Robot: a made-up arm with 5 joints. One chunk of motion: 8 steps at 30 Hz.
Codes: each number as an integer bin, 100 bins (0 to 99) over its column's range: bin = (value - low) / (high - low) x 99, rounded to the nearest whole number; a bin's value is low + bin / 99 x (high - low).
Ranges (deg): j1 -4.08..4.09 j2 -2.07..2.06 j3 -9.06..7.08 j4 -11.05..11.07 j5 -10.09..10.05
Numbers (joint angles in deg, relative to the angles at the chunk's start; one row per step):
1: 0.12 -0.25 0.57 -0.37 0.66
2: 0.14 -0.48 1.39 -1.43 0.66
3: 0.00 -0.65 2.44 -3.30 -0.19
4: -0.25 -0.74 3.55 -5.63 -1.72
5: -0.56 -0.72 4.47 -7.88 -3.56
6: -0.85 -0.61 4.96 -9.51 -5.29
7: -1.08 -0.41 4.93 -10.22 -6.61
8: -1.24 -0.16 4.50 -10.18 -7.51
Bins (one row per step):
1: 51 44 59 48 53
2: 51 38 64 43 53
3: 49 34 71 35 49
4: 46 32 77 24 41
5: 43 32 83 14 32
6: 39 35 86 7 24
7: 36 40 86 4 17
8: 34 46 83 4 13

